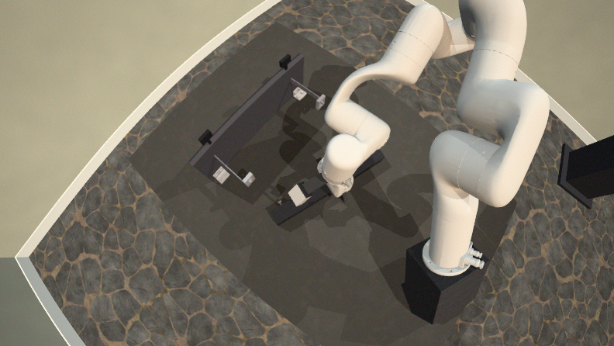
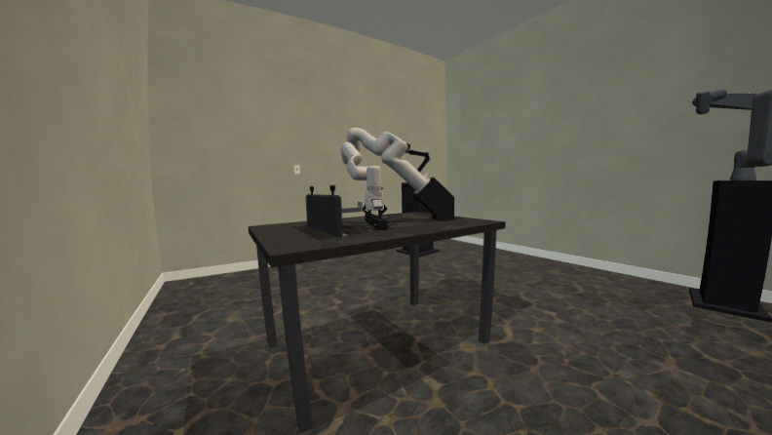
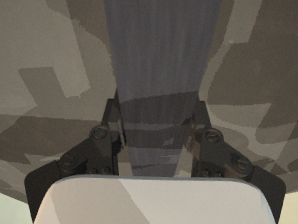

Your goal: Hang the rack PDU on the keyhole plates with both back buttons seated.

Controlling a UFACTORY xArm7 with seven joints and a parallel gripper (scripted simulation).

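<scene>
My gripper is now 2 cm short of the rack PDU, 1 cm to the left of it and 1 cm above it. From my hand the other things lie so: dark mounting panel (30 cm ahead, 4 cm to the right, 5 cm above).
</scene>
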